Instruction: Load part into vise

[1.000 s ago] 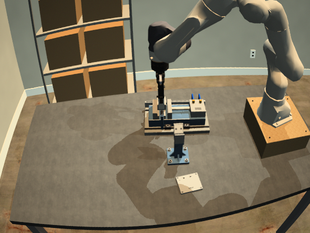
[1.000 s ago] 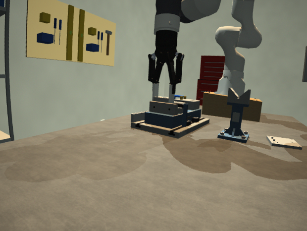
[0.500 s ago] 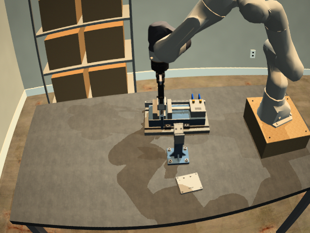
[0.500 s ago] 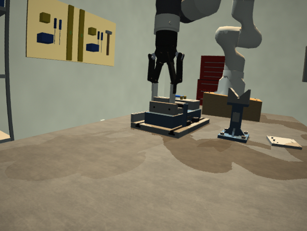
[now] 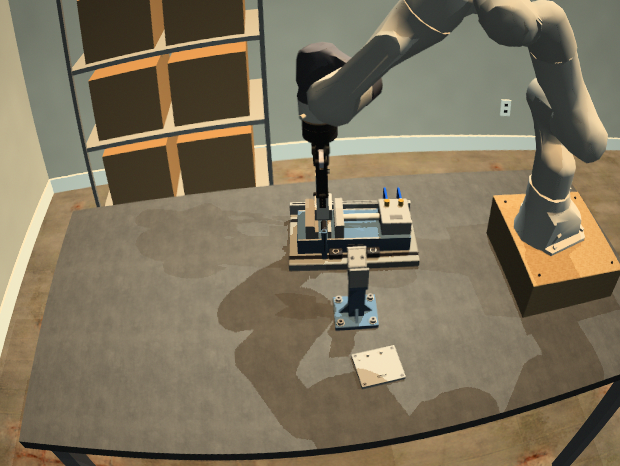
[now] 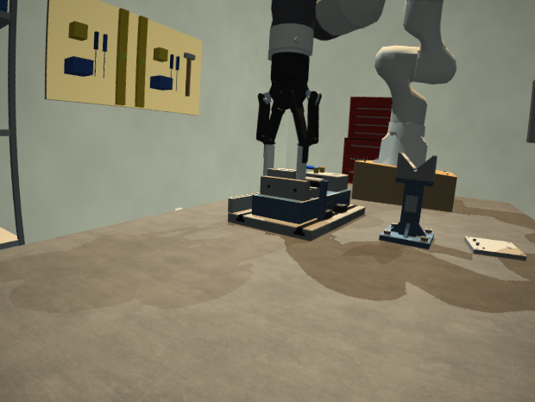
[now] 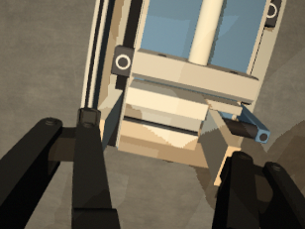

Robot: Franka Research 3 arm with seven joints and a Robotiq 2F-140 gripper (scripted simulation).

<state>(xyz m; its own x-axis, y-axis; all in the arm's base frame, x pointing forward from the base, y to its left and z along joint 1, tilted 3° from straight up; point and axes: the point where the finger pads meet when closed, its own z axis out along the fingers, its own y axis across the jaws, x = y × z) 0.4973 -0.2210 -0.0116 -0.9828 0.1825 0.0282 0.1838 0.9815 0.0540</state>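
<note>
Now: the part 2 cm below my hand. The rest, counted from my hand: fixed jaw 4 cm below, 3 cm ahead, 1 cm to the left; moving jaw 4 cm below, 3 cm to the left, 3 cm behind; work stop rod 7 cm to the left, 3 cm below, 1 cm ahead.
</note>
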